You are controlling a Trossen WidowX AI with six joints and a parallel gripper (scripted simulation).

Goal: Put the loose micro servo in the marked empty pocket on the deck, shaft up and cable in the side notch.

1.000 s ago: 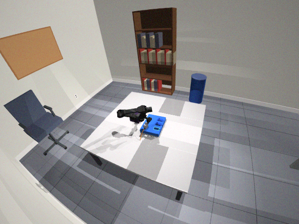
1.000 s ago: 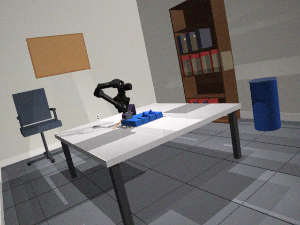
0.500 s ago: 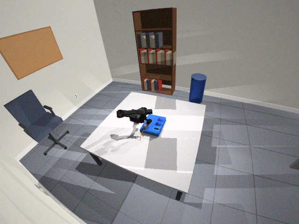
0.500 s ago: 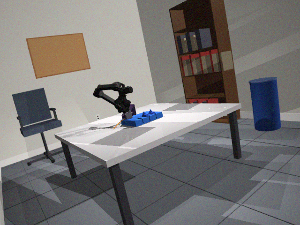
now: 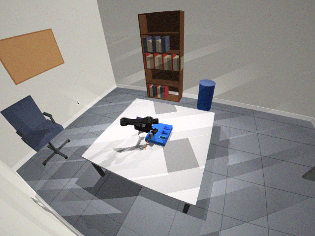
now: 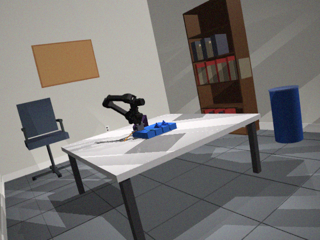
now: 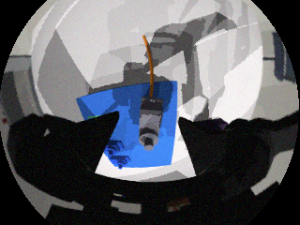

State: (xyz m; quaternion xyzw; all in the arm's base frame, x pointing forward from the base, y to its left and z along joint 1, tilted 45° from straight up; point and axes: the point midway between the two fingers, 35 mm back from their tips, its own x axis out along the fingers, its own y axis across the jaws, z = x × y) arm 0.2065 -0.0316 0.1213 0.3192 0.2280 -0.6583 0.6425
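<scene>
My gripper tip is 1 cm short of the blue deck, 11 cm to the right of it and 7 cm above it.
</scene>
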